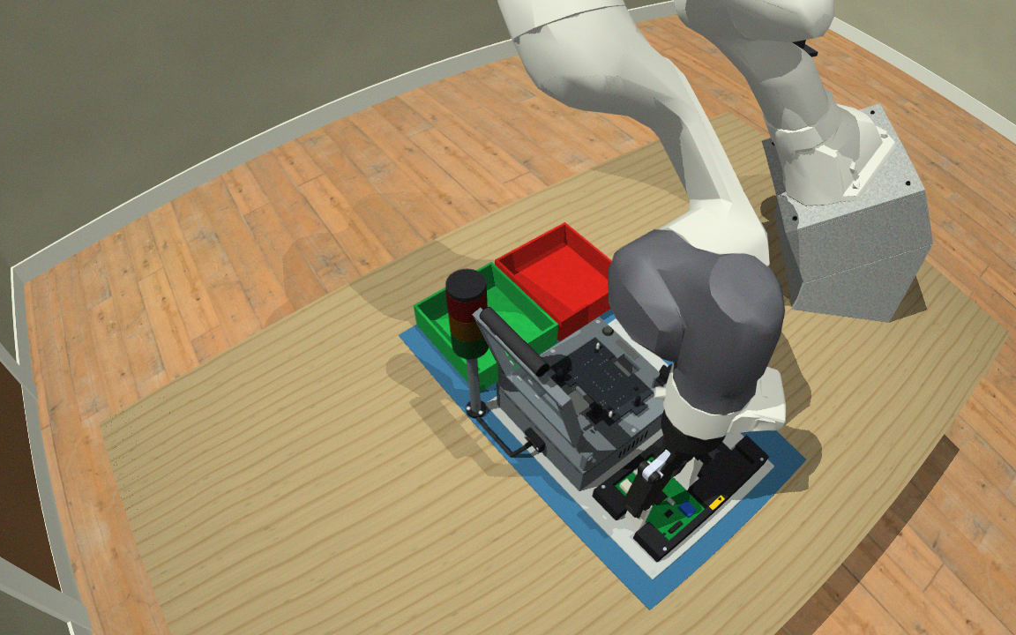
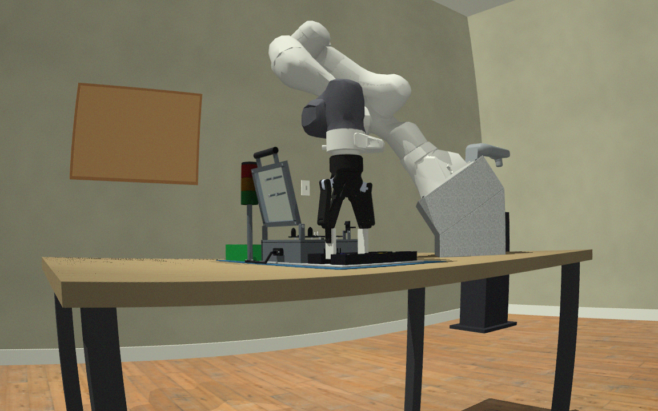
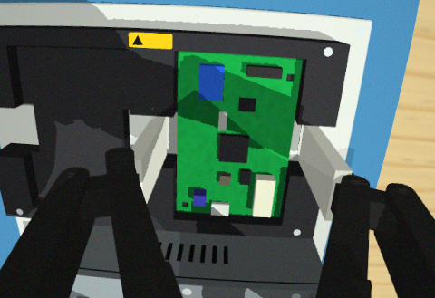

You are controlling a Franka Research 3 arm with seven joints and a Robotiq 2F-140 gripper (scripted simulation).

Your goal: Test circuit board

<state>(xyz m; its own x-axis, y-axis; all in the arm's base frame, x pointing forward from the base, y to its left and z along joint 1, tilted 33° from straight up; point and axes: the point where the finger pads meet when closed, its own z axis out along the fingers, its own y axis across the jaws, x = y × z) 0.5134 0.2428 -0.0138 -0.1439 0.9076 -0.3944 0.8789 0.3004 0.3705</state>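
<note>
My gripper is now 2 cm above the green circuit board. From my hand the other things lie so: clear lid (16 cm to the right, 14 cm above, 11 cm ahead); then latch hook (13 cm to the right, 8 cm behind, 5 cm above); then tester plate (17 cm to the right, 3 cm above, 1 cm behind).
</note>
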